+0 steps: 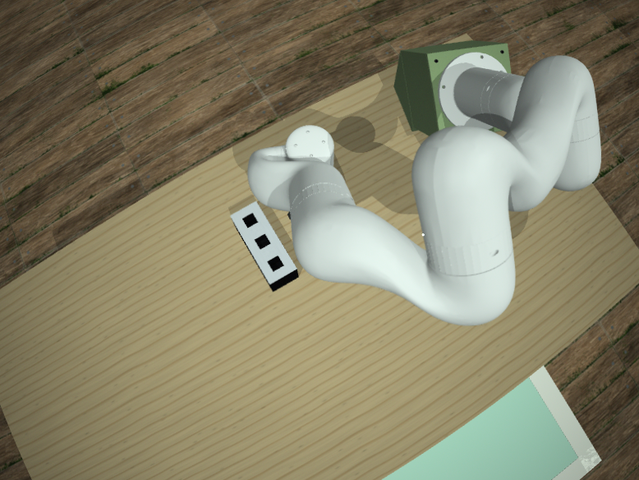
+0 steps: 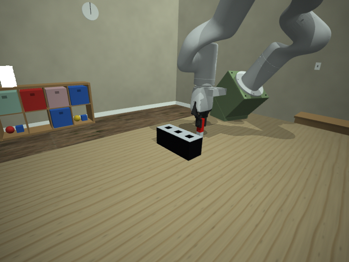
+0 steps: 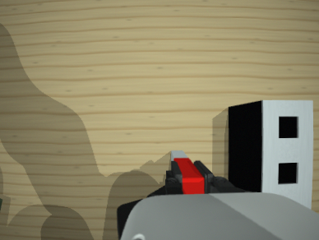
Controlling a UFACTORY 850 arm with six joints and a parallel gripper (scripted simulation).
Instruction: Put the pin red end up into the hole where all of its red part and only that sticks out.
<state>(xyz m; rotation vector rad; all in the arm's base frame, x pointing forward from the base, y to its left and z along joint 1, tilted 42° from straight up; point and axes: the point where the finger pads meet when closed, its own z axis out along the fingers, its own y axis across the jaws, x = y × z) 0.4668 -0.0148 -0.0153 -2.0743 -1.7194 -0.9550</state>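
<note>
My gripper is now 13 cm short of the block, 5 cm above it and 1 cm to the left of it. Round my hand: pin 1 cm below.
</note>
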